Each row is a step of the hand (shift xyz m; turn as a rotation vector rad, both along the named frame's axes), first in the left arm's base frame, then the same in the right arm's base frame.
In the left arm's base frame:
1: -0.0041 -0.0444 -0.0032 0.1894 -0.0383 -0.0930
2: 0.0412 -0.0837 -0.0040 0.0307 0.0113 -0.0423
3: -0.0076 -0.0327 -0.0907 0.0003 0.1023 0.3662
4: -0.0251 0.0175 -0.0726 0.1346 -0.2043 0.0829
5: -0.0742 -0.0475 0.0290 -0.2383 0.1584 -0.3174
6: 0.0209 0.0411 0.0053 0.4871 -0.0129 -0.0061
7: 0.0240 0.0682 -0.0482 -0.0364 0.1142 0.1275
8: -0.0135 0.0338 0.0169 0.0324 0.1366 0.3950
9: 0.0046 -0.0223 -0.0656 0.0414 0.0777 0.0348
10: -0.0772 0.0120 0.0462 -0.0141 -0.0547 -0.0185
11: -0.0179 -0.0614 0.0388 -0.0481 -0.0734 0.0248
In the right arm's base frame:
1: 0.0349 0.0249 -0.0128 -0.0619 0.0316 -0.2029
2: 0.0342 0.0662 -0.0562 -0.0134 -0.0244 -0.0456
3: 0.0576 -0.0428 -0.0649 -0.1924 0.1806 0.2738
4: 0.0274 -0.0693 -0.0257 0.0316 0.2365 -0.0991
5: 0.0707 0.0228 0.0556 0.1431 -0.4027 0.0005
6: -0.0438 -0.0152 0.0017 -0.2960 0.1829 -0.3412
7: -0.0473 -0.0674 -0.0277 -0.0993 -0.0010 0.1441
8: -0.0208 -0.0153 0.0307 -0.2462 0.1897 0.2813
9: 0.0343 -0.0281 -0.0534 -0.0922 -0.0114 0.0183
10: 0.0251 -0.0050 0.0871 0.0534 0.0176 -0.0192
11: 0.0417 0.0590 0.0194 0.0738 0.0462 0.0271

